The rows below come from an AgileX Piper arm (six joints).
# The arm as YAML. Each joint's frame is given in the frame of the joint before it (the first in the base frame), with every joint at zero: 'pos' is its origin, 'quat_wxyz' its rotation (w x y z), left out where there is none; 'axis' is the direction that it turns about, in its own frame. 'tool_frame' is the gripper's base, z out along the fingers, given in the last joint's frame.
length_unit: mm
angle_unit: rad
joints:
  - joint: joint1
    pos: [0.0, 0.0, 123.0]
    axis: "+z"
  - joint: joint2
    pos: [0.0, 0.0, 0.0]
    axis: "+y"
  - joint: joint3
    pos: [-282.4, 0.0, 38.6]
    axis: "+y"
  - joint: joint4
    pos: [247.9, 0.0, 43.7]
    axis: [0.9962, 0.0, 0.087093]
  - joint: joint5
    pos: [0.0, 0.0, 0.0]
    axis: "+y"
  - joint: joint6
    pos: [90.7, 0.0, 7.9]
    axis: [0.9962, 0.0, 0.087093]
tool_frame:
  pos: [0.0, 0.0, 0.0]
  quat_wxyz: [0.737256, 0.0, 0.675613, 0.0]
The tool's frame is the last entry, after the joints.
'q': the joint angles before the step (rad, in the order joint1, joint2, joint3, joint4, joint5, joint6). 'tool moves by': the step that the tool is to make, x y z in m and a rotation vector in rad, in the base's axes. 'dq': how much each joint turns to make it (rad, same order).
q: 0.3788, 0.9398, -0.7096, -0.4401, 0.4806, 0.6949
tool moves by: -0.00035, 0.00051, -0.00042, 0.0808, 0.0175, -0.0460
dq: 0.0000, 0.0000, 0.0000, 0.0175, 0.0018, 0.0787
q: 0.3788, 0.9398, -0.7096, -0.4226, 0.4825, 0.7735
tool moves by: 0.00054, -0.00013, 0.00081, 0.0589, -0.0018, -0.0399
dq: -0.0001, 0.0000, 0.0000, -0.0153, -0.0081, 0.0839
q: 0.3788, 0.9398, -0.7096, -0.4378, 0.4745, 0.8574
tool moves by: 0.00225, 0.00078, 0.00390, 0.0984, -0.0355, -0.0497
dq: 0.0000, 0.0000, 0.0000, -0.0494, -0.0452, 0.1488
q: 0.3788, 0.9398, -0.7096, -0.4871, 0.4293, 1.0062
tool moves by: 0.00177, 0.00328, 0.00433, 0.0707, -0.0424, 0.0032
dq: 0.0000, 0.0000, 0.0000, -0.0025, -0.0627, 0.0559
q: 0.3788, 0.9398, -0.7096, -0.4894, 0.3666, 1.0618
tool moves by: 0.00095, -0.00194, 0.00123, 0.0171, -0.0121, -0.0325
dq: 0.0000, 0.0000, 0.0000, -0.0757, 0.0002, 0.0981
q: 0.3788, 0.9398, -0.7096, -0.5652, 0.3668, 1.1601
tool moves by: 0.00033, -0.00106, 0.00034, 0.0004, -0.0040, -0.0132
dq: 0.0000, 0.0000, 0.0000, -0.0332, 0.0040, 0.0364
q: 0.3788, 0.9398, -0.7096, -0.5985, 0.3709, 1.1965
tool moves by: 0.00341, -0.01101, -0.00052, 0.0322, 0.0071, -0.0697
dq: -0.0621, 0.0024, 0.0000, 0.0178, -0.0039, 0.0168
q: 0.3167, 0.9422, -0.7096, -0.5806, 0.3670, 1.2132
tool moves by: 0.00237, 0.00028, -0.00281, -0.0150, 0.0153, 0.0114
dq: -0.0084, 0.0123, -0.0001, 0.0373, -0.0038, -0.0532
